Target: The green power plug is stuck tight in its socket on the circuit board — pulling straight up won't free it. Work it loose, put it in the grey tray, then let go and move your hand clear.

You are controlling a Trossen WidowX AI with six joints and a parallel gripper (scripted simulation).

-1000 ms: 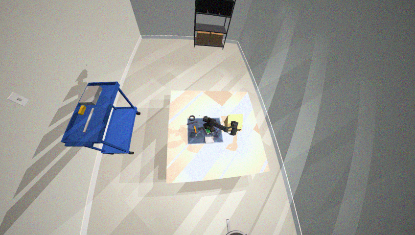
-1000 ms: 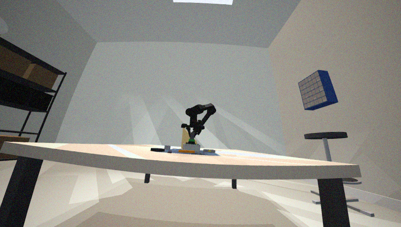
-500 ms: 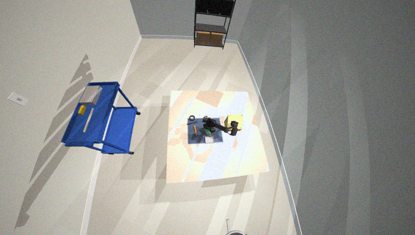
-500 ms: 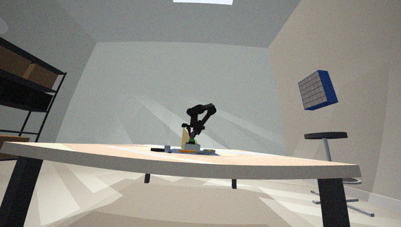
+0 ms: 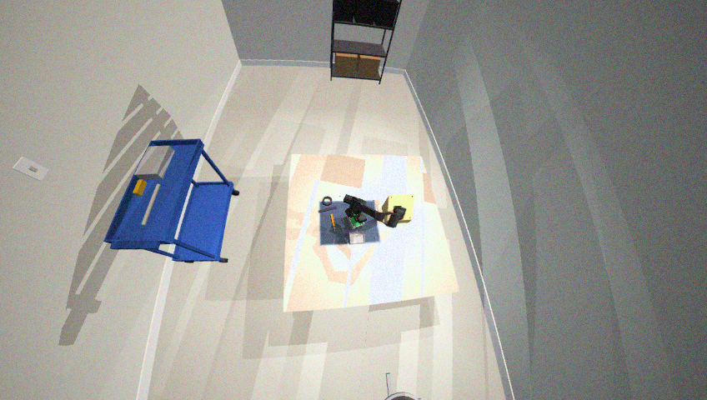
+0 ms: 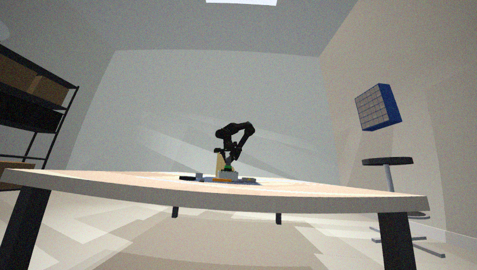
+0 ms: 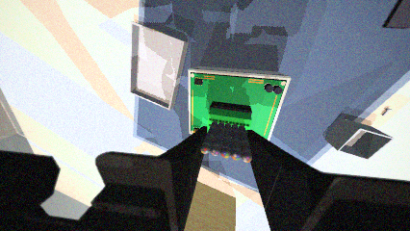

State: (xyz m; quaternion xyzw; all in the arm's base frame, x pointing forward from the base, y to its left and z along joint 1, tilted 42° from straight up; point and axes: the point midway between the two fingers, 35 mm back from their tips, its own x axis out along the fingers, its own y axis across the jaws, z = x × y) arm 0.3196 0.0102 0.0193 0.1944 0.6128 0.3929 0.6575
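Right now my gripper tip is 20 mm above the green power plug. Also, from my gripper tip: blue mat: 50 mm ahead, 110 mm below; dark bar: 210 mm ahead, 110 mm to the right, 110 mm below.
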